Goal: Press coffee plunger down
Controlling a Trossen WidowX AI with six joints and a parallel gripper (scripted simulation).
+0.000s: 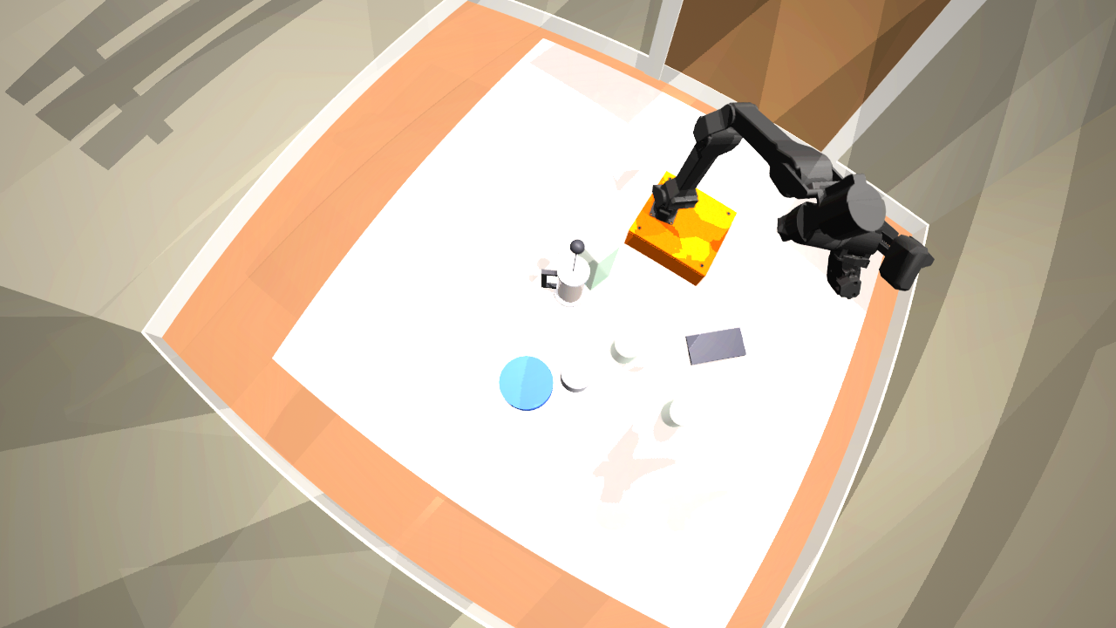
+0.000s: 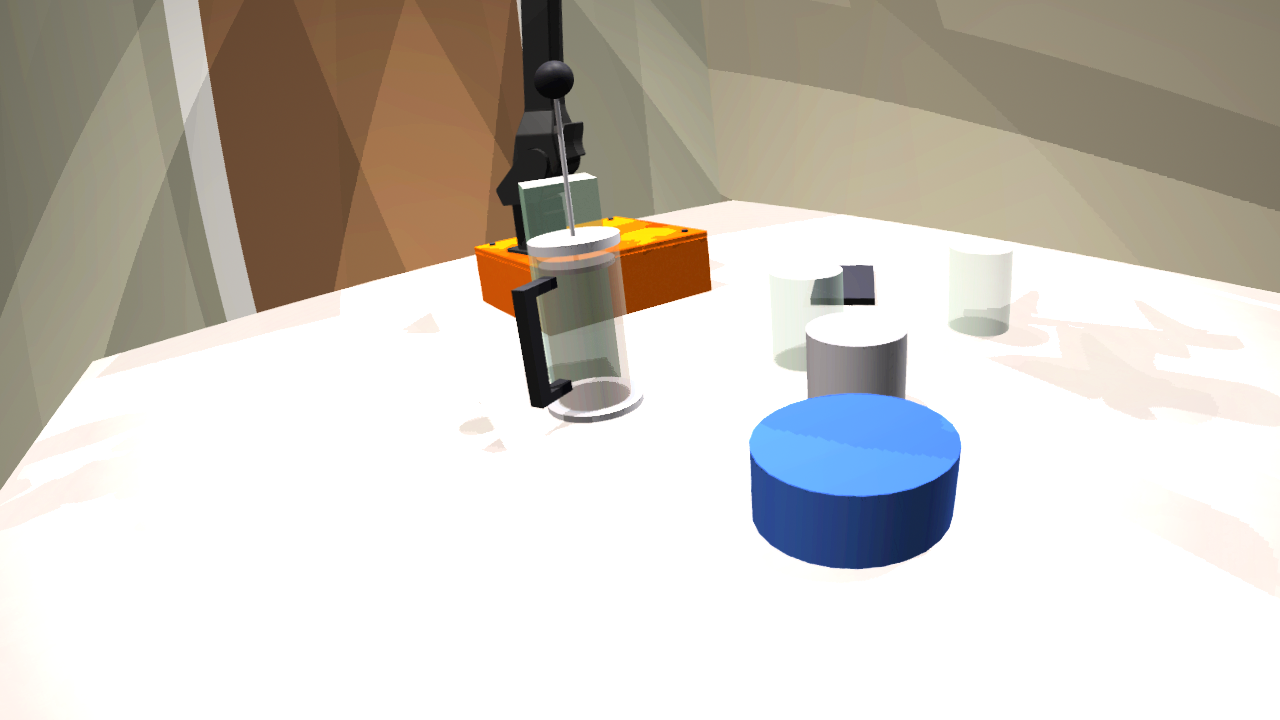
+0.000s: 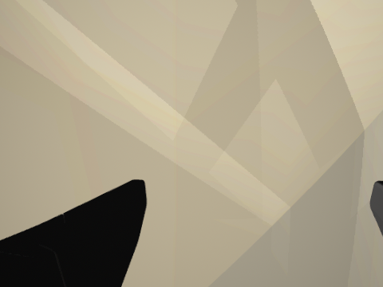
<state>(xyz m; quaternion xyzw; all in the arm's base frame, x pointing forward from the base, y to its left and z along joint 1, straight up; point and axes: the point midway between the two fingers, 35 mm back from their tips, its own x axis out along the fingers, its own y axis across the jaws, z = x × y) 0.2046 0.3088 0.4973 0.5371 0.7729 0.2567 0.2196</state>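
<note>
Right now my gripper tip is 8 cm short of the coffee press, 50 cm to the left of it and 44 cm above it. Also, from my gripper tip: blue disc (33 cm ahead, 48 cm to the right, 54 cm below); grey cylinder (26 cm ahead, 39 cm to the right, 53 cm below); green translucent block (2 cm ahead, 45 cm to the right, 48 cm below).
</note>
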